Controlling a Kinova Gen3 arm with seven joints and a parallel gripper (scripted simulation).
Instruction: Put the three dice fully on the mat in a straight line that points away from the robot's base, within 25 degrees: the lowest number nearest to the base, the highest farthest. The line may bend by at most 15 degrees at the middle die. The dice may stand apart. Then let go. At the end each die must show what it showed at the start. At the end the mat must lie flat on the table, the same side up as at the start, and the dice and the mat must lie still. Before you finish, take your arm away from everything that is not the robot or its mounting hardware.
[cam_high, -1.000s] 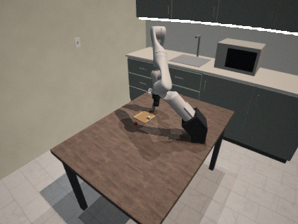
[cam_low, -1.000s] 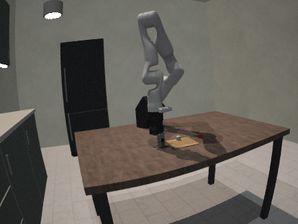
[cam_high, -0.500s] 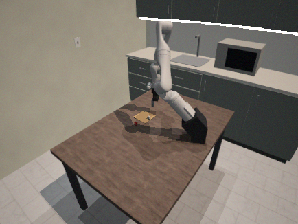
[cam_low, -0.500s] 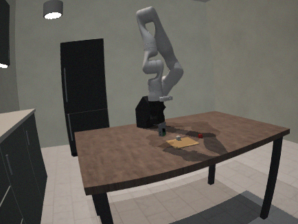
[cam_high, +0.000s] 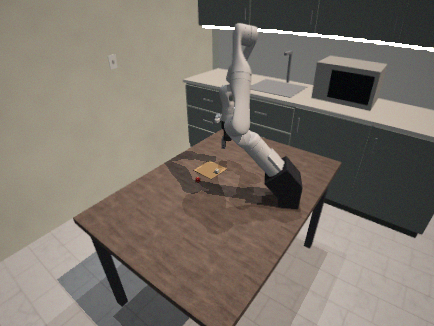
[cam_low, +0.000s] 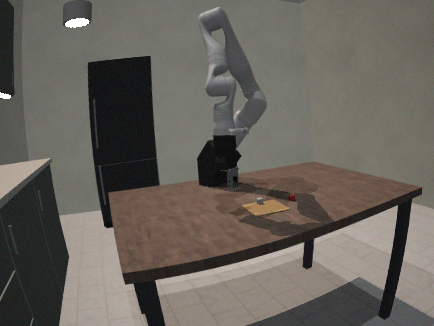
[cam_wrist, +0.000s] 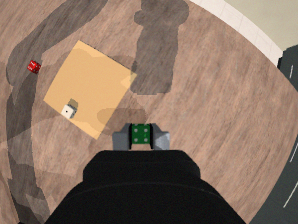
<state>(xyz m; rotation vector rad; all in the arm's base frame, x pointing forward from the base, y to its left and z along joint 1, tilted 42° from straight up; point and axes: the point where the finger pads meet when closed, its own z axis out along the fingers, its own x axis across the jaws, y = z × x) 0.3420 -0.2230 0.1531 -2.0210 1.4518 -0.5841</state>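
The tan mat is 2 cm ahead of my hand, 12 cm to the left of it and 11 cm below it. From my hand the other things lie so: red die (1 cm ahead, 25 cm to the left, 11 cm below); green die (1 cm below); white die (3 cm behind, 13 cm to the left, 10 cm below).
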